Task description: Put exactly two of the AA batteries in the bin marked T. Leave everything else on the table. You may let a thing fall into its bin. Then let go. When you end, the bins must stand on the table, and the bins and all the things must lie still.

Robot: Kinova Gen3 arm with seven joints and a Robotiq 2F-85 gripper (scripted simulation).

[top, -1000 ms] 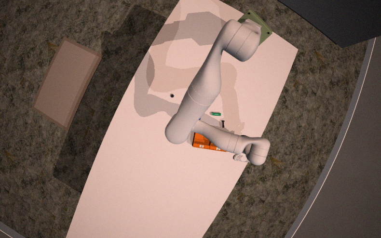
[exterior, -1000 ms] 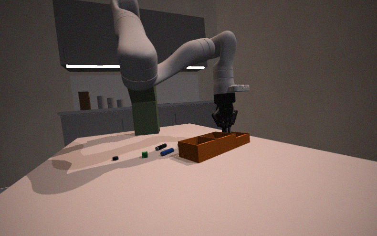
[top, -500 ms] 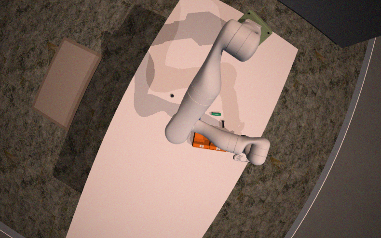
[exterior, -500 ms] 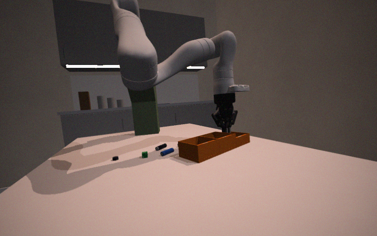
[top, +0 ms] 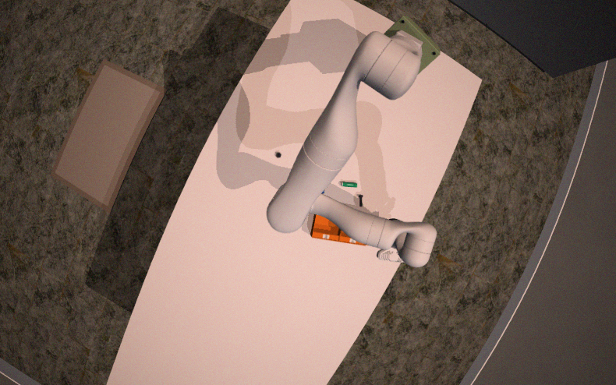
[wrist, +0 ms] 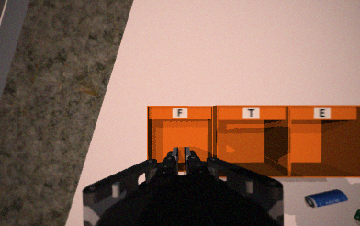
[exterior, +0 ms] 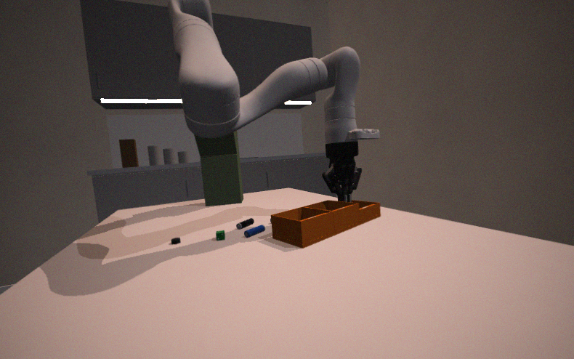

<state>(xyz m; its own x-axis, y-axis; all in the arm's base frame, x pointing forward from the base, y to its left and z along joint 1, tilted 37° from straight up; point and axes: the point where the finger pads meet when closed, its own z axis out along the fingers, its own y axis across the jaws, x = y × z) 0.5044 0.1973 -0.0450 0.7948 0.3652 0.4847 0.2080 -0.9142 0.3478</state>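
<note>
My hand is 8 cm past the green AA battery, 14 cm to the left of it and 3 cm above it. The rest, counted from my hand: orange three-compartment bin (4 cm ahead, 7 cm to the right, 1 cm below); dark bolt (5 cm behind, 9 cm to the right, 3 cm below); blue AA battery (2 cm behind, 22 cm to the right, 3 cm below).
</note>
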